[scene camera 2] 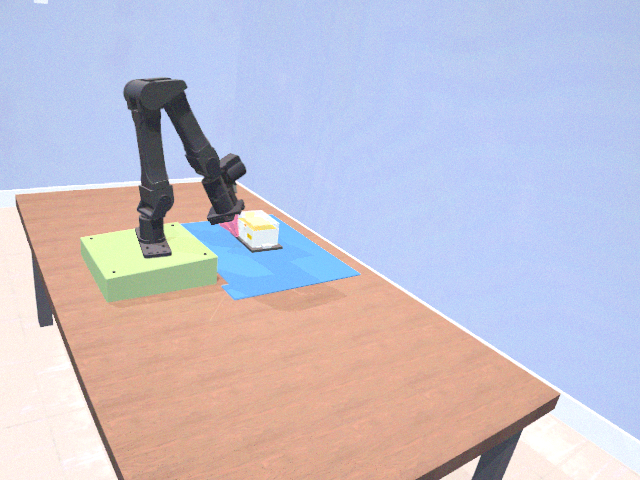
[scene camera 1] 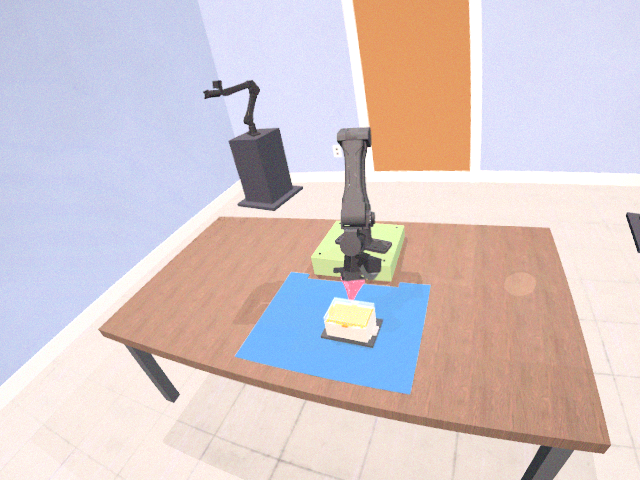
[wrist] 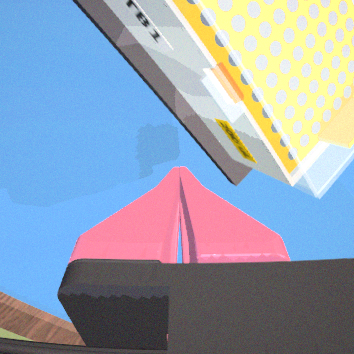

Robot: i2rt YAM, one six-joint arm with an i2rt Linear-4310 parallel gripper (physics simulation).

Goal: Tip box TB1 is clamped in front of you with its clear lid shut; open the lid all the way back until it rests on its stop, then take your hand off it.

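Frame: origin at the arm's base, x left, y back, z up, level; centimetres.
Seen in the pictures: gripper, fingertip midpoint: [scene camera 2: 237, 236] [scene camera 1: 350, 301] [wrist: 179, 177]; arm's base at its link origin: [scene camera 2: 152, 242].
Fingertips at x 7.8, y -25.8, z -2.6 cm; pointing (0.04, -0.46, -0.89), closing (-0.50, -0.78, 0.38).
Note:
Pixels of each thing's top centre, then the offset from my fingertips to it. "spot": a spot on its surface instead. Level surfaces: height alone.
- white tip box TB1 at its top centre: [wrist: 331, 11] [scene camera 1: 348, 310] [scene camera 2: 258, 217] dz +4.2, dx +3.7, dy -7.2 cm
- dark base plate at a spot on its surface: [wrist: 239, 175] spot: dz -2.7, dx -4.3, dy -3.8 cm
- lid's clear front tab at its top centre: [wrist: 224, 95] dz +2.9, dx +3.0, dy -2.6 cm
- yellow volume label at a spot on its surface: [wrist: 236, 141] spot: dz -0.2, dx -0.5, dy -3.6 cm
- blue mat at its surface level: dz -3.5 cm
- brown table at its surface level: dz -3.8 cm
The white tip box TB1 [scene camera 1: 348, 330] [scene camera 2: 263, 240] [wrist: 172, 65] stands on a dark base plate [scene camera 1: 336, 336] [scene camera 2: 266, 249] [wrist: 239, 175]. A yellow perforated rack [scene camera 1: 351, 315] [scene camera 2: 258, 223] [wrist: 300, 65] shows through its clear lid, which looks shut. The lid's clear front tab [wrist: 220, 95] faces my side in the wrist view, above the yellow volume label [wrist: 236, 141]. My gripper [scene camera 1: 352, 299] [scene camera 2: 237, 235] [wrist: 179, 177] is shut and empty. Its pink fingertips are low beside the box, on the arm-base side, near one corner. In the wrist view they appear apart from the plate and lid.
A blue mat [scene camera 1: 289, 330] [scene camera 2: 320, 268] [wrist: 75, 100] lies under the box on the brown table [scene camera 1: 480, 351] [scene camera 2: 310, 361]. The arm stands on a green block [scene camera 1: 323, 266] [scene camera 2: 160, 281] behind the mat. Another arm stands on a dark pedestal [scene camera 1: 263, 170] beyond the table.

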